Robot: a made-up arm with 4 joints.
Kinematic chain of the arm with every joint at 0, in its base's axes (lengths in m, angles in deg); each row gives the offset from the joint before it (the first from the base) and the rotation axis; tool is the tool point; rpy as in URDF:
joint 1: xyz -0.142 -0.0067 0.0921 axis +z
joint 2: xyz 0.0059 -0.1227 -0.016 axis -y
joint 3: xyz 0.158 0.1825 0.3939 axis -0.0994 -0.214 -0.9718
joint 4: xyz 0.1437 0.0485 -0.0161 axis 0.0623 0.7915 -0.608
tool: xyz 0.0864 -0.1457 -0.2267 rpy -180 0 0
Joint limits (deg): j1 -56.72..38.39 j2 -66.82..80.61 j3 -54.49..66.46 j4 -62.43..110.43
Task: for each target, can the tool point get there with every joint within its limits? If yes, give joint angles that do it. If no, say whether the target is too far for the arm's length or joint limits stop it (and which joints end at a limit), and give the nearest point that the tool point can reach.
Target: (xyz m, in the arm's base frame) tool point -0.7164 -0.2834 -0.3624
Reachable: no: joint limits stop it (at a limit: joint 2, joint 4) | nearest point -0.4848 -0.1718 0.1299 | short by 0.555 m
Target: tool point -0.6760 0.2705 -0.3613
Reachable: no: joint limits stop it (at a limit: joint 2, joint 4) | nearest point -0.4797 0.1686 0.1299 | short by 0.539 m
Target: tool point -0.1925 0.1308 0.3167
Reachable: yes | joints -16.32 48.61 54.12 79.82
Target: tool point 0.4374 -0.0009 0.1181
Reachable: yes | joints -11.44 -18.44 -15.58 -36.56
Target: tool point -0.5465 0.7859 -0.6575
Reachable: no: too far | nearest point -0.0822 0.5237 -0.1833 | short by 0.714 m
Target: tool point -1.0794 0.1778 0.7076
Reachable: no: too far | nearest point -0.6187 0.0871 0.5055 | short by 0.511 m
